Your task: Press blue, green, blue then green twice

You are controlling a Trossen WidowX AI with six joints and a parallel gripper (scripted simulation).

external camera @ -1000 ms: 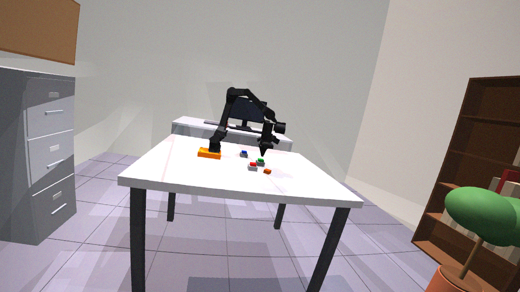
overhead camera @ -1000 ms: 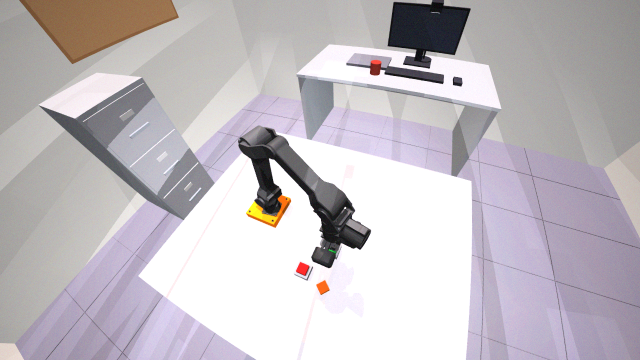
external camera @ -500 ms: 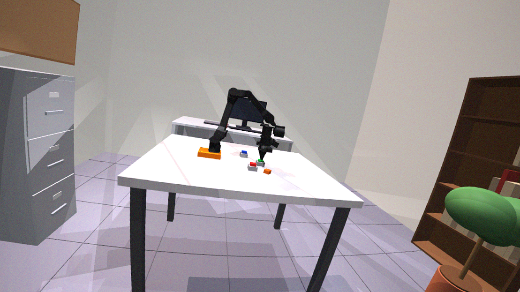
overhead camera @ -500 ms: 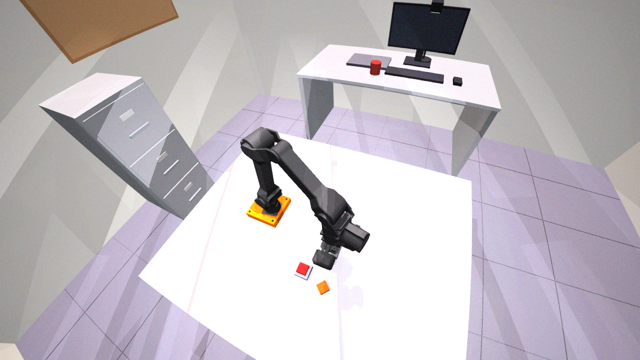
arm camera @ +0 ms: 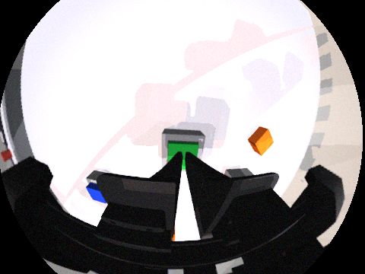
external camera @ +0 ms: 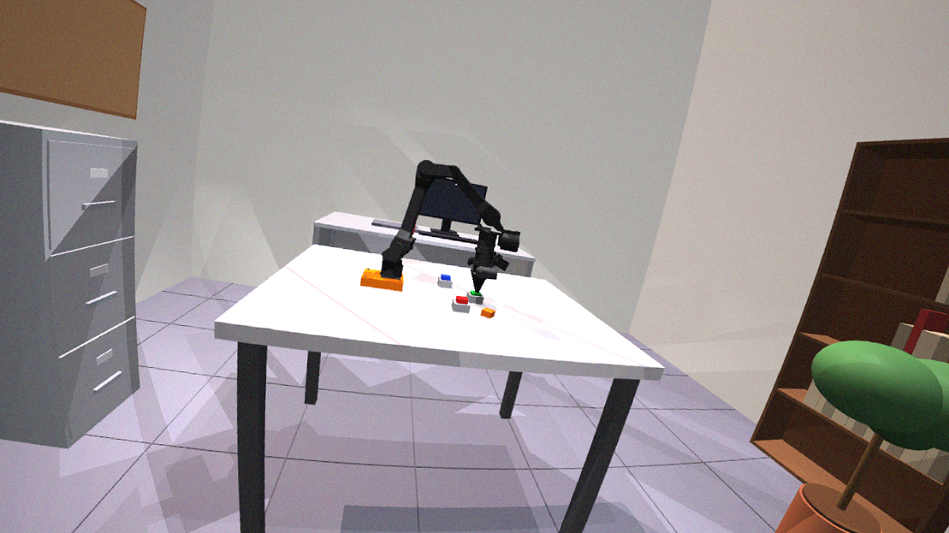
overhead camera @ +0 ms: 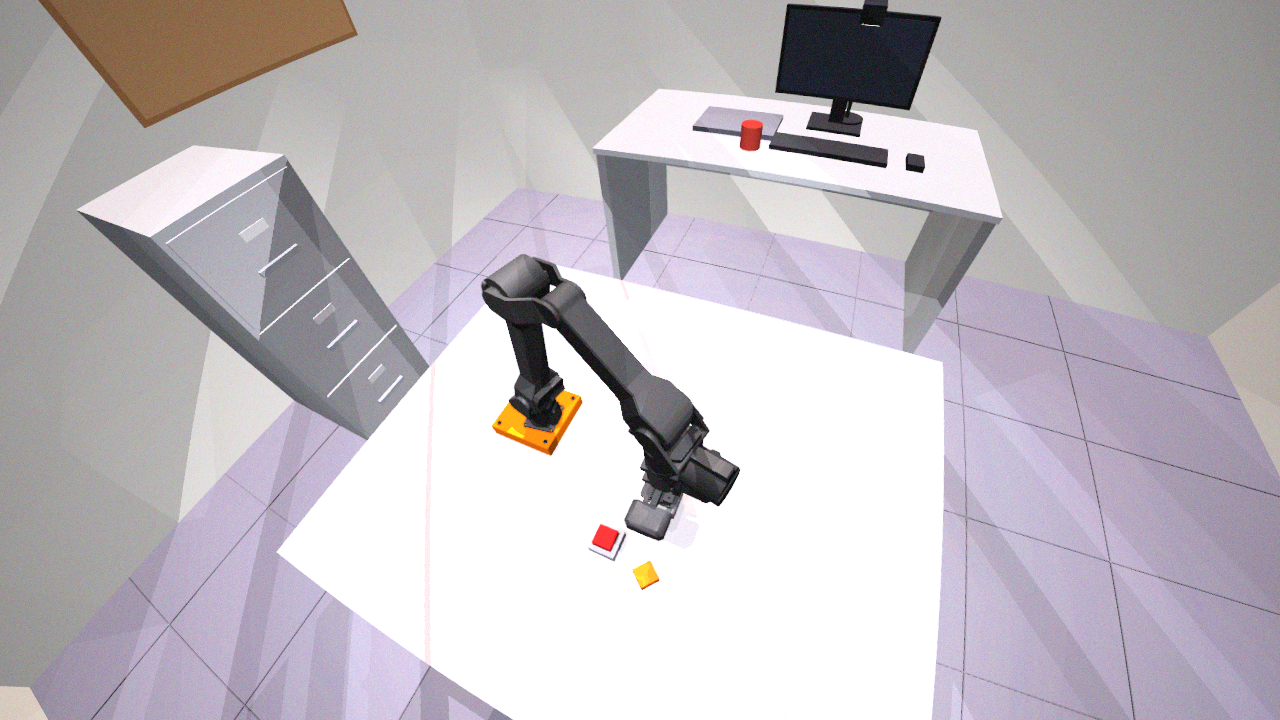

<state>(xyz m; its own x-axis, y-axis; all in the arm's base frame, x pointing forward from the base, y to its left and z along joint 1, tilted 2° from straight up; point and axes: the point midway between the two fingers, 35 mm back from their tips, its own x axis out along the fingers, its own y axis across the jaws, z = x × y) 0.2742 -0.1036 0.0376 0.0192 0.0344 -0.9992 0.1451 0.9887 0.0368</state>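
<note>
The green button lies 1 cm below my gripper tip. Round my gripper tip: blue button: 7 cm behind, 15 cm to the left; small orange block: 13 cm to the right, 2 cm below; red button: 8 cm behind, 9 cm to the right.
</note>
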